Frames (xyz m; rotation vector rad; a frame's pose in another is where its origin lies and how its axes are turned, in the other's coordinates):
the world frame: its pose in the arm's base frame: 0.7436 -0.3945 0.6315 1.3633 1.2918 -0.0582
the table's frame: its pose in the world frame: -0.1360 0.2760 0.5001 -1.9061 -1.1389 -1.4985
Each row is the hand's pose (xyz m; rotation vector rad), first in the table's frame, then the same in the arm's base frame.
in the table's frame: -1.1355 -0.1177 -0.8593 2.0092 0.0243 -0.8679
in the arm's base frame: -0.2311 -0.8642 0.8165 0.5946 -0.5441 -1.1682
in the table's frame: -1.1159 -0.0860 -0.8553 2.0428 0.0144 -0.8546
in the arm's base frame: -0.2118 -0.8638 0.7844 0.6267 -0.5510 -1.1515
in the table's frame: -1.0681 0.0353 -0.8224 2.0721 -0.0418 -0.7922
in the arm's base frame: -0.1510 -0.8335 0.6683 0.6469 -0.5582 -1.0790
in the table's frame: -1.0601 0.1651 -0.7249 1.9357 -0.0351 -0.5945
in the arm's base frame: -0.0878 -0.7276 0.5624 0.5203 -0.4050 -0.9654
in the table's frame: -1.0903 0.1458 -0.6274 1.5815 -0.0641 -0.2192
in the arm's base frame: -0.0600 -0.6373 0.6056 0.2061 -0.1183 -0.7002
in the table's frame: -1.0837 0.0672 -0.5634 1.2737 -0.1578 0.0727
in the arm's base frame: -0.0211 -0.6083 0.6948 -0.0532 0.0601 -0.4223
